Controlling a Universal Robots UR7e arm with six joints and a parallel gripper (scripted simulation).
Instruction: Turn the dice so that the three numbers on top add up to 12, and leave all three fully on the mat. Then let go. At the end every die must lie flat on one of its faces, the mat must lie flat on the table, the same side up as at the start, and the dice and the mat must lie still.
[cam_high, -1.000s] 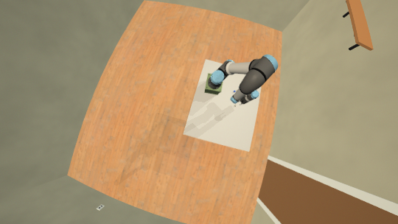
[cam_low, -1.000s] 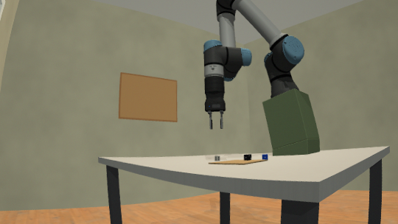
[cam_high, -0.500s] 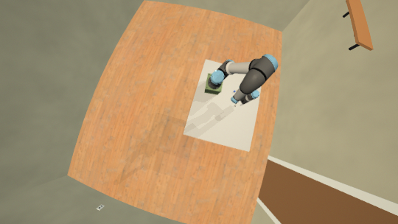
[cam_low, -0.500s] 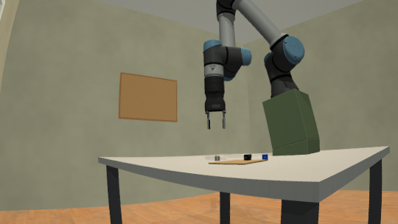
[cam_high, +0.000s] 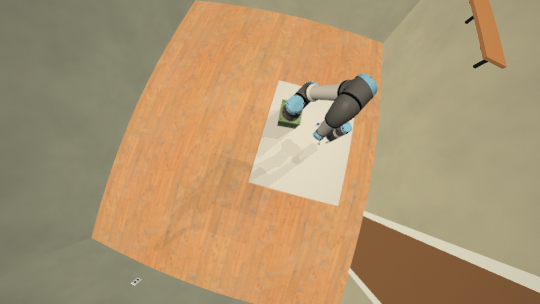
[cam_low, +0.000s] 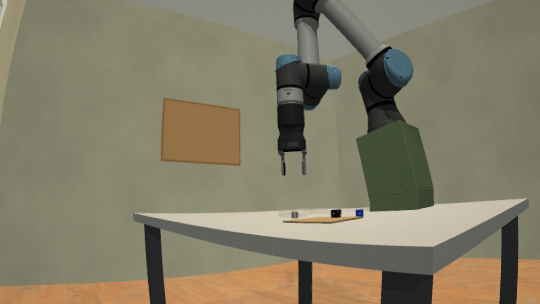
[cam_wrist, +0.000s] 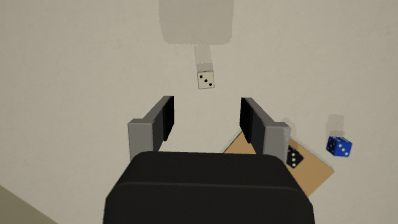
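My gripper is now 10 mm to the left of the white die and 130 mm above it. Also, from my hand: blue die (90 mm behind, 170 mm to the left, 130 mm below); black die (30 mm behind, 140 mm to the left, 130 mm below); tan mat (20 mm ahead, 160 mm to the left, 140 mm below).
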